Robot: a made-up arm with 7 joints. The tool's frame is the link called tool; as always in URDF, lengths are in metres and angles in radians. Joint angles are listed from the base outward. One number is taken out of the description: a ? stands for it. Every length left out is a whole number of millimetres.
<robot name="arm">
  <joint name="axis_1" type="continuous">
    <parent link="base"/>
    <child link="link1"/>
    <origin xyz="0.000 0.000 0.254" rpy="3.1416 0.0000 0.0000"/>
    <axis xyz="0 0 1"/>
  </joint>
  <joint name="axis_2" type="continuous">
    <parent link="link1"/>
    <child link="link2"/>
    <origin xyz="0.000 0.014 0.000" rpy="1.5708 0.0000 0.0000"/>
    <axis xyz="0 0 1"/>
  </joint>
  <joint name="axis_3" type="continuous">
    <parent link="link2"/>
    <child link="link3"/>
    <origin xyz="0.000 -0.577 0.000" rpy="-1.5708 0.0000 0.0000"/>
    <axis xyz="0 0 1"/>
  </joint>
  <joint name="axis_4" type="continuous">
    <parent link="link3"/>
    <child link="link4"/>
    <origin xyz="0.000 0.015 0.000" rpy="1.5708 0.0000 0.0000"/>
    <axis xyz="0 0 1"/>
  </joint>
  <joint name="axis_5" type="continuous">
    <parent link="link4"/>
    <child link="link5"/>
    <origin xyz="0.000 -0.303 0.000" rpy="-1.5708 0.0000 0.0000"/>
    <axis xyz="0 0 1"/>
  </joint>
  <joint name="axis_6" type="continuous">
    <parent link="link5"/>
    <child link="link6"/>
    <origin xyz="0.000 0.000 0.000" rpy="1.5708 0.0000 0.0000"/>
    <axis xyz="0 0 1"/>
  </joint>
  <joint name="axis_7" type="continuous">
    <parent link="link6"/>
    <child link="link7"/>
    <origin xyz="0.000 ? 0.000" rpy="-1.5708 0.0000 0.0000"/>
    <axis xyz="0 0 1"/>
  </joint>
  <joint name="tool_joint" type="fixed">
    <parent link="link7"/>
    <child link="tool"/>
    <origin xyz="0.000 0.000 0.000"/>
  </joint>
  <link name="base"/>
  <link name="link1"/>
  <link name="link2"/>
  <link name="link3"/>
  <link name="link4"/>
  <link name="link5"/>
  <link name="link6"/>
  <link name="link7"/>
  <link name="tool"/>
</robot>
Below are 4 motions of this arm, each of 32 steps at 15 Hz.
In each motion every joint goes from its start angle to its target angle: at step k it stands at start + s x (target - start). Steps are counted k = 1, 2, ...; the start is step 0. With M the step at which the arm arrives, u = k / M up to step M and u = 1 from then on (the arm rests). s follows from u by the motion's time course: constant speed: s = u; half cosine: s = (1 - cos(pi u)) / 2; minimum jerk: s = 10 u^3 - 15 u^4 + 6 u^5.
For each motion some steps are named. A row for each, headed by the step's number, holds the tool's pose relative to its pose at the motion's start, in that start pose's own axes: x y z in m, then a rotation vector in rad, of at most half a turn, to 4 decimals.
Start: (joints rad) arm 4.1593 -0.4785 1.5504 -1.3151 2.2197 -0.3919 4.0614
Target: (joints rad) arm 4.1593 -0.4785 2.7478 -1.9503 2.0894 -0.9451 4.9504
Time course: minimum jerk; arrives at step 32
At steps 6, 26, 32:
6: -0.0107 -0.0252 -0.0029 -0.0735 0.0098 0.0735
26: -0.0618 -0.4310 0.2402 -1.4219 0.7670 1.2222
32: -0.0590 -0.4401 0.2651 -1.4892 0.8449 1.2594

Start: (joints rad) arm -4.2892 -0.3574 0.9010 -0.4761 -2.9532 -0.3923 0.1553
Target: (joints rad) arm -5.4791 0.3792 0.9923 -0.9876 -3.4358 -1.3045 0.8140
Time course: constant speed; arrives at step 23
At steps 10, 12, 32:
10: -0.1314 0.2111 0.0603 0.4215 0.3264 -0.3660
12: -0.1235 0.2520 0.0796 0.5295 0.3409 -0.4408
32: 0.0712 0.3448 0.1849 1.0933 0.0309 -0.8189

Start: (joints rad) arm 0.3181 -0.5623 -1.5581 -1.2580 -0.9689 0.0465 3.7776
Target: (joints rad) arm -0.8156 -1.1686 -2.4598 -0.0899 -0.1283 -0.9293 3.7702
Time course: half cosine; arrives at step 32
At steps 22, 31, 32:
22: 0.0991 -0.0090 -0.2086 -1.0388 -0.1906 -0.5355
31: 0.2606 0.0656 -0.2873 -1.0394 -0.2715 -0.7505
32: 0.2629 0.0664 -0.2880 -1.0388 -0.2729 -0.7529

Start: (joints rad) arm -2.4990 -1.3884 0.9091 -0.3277 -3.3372 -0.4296 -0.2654
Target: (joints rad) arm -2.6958 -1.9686 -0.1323 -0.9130 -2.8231 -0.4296 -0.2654
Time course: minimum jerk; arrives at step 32
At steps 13, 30, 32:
13: 0.2034 -0.1612 0.0963 -0.1221 -0.3637 -0.1829
30: 0.4066 -0.5111 0.5114 -0.5663 -1.1161 -0.5477
32: 0.4066 -0.5120 0.5130 -0.5681 -1.1184 -0.5491

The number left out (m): -0.115
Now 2 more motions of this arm.
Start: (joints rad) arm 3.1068 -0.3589 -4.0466 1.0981 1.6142 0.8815 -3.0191
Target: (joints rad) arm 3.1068 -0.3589 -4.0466 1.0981 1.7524 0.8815 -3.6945
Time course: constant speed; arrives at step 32
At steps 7, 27, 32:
7: -0.0003 -0.0027 0.0000 -0.0233 0.0011 -0.1285
27: -0.0009 -0.0103 0.0005 -0.0897 -0.0147 -0.4953
32: -0.0010 -0.0122 0.0007 -0.1057 -0.0231 -0.5869

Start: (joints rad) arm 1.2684 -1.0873 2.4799 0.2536 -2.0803 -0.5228 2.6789
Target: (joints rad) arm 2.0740 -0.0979 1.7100 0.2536 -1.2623 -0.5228 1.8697
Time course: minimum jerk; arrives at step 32
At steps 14, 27, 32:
14: -0.2905 0.2090 0.2566 0.2017 0.4746 -0.2774
27: -0.4874 0.1652 0.8065 0.2566 1.2613 -0.3463
32: -0.4887 0.1493 0.8310 0.2494 1.2985 -0.3369

